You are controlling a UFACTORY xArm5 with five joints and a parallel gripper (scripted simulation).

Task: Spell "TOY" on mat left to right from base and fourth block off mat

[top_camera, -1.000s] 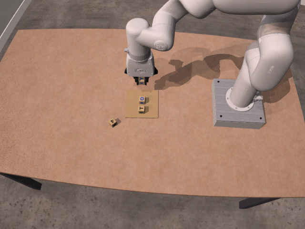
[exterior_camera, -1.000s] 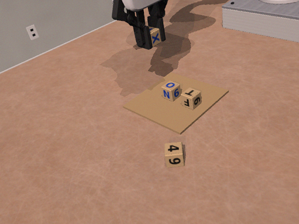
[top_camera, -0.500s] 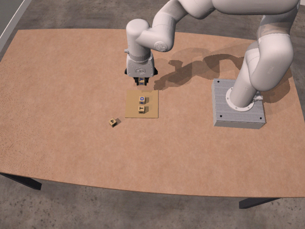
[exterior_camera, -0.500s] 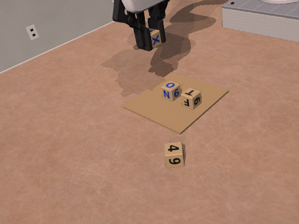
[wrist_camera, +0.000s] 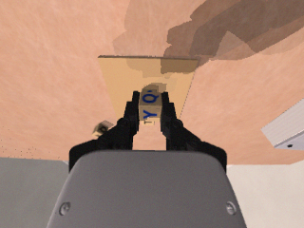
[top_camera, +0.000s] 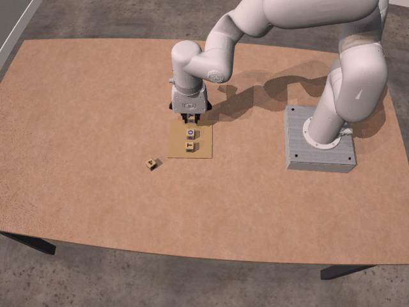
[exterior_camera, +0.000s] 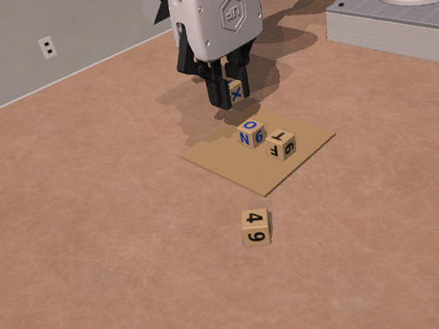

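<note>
Now: hand 6 cm above the O block and 3 cm to the right of it. Also, from my hand: tan mat: 7 cm below, 4 cm to the left, 1 cm ahead; then T block: 8 cm to the left, 6 cm below, 1 cm ahead.
</note>
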